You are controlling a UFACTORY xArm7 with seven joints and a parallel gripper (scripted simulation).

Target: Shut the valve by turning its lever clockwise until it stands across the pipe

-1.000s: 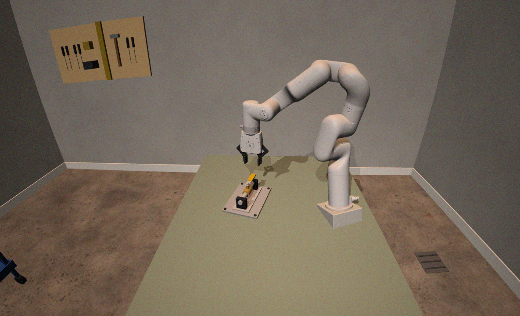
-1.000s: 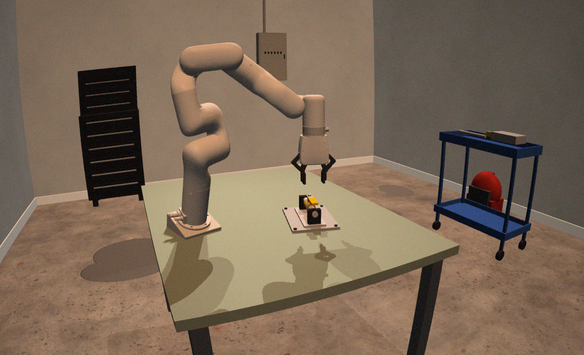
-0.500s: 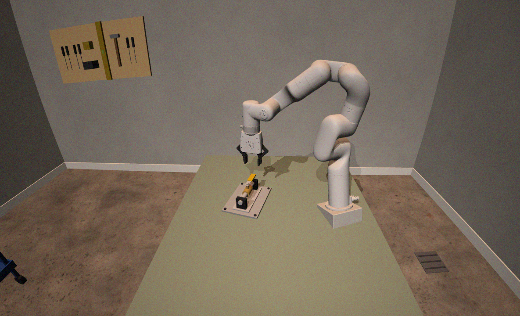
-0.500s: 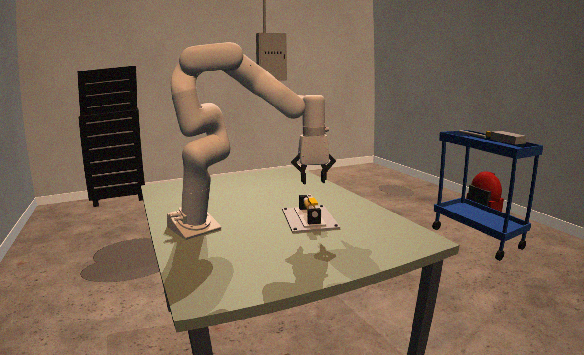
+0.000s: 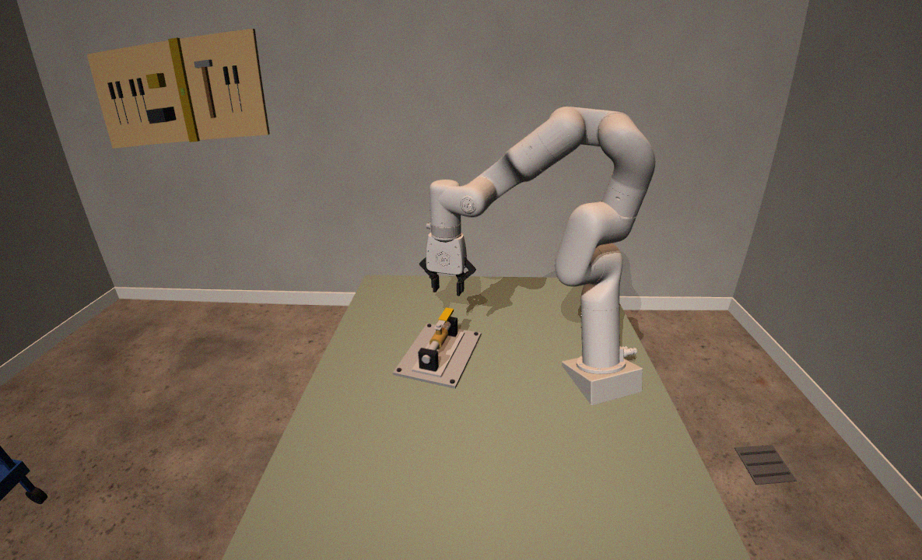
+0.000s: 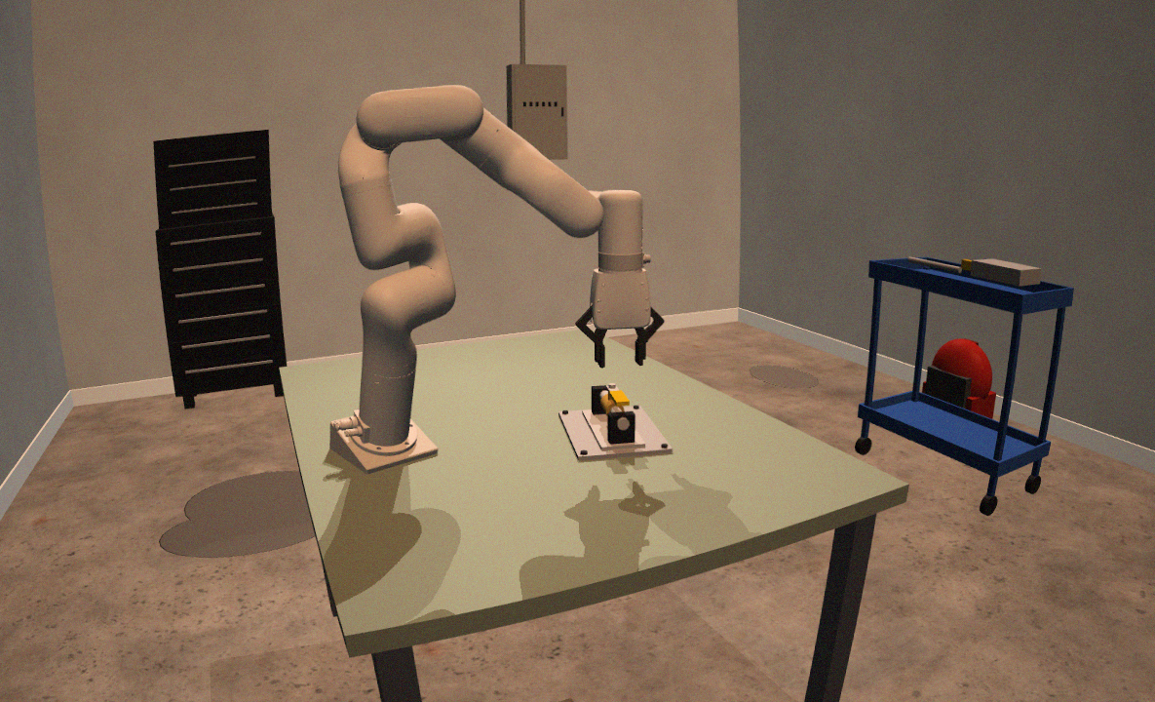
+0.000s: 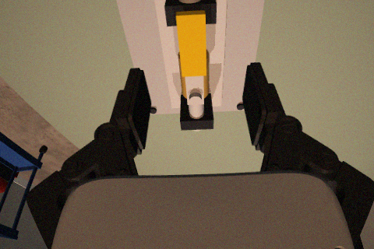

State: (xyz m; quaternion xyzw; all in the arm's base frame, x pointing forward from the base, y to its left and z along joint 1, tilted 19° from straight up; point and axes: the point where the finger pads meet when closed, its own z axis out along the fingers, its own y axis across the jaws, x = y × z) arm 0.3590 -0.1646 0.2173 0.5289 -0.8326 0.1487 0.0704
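Now: the yellow valve lever 80 mm below my hand, 40 mm to the left of it and 20 mm ahead of it. Also, from my hand: baseplate (170 mm below, 70 mm to the left, 30 mm ahead).
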